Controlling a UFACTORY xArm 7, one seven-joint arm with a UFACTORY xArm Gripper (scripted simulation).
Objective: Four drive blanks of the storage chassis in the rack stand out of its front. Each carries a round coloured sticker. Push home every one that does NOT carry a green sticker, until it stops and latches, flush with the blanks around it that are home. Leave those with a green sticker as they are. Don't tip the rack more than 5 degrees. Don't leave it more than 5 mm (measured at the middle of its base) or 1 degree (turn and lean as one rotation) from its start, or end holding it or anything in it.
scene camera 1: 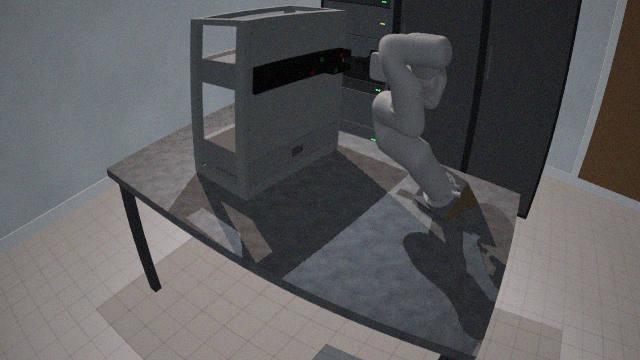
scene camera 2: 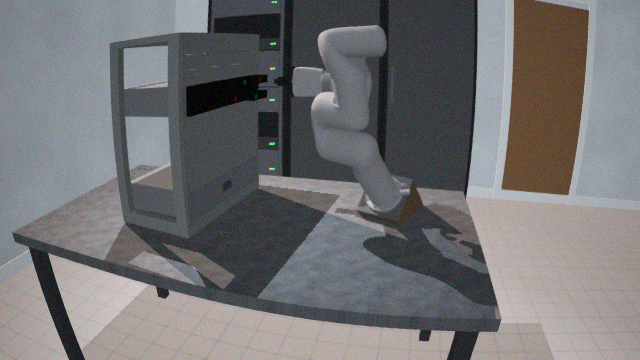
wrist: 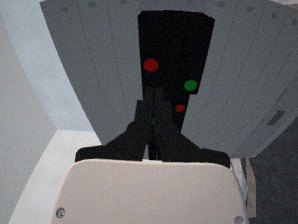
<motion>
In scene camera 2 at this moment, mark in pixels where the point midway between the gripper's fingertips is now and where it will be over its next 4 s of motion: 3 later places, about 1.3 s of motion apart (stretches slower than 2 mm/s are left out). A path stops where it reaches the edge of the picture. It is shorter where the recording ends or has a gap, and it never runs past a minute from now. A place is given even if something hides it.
My gripper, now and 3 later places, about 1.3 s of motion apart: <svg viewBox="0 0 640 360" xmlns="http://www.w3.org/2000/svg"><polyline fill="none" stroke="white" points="275,81 262,79 257,79 253,79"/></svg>
</motion>
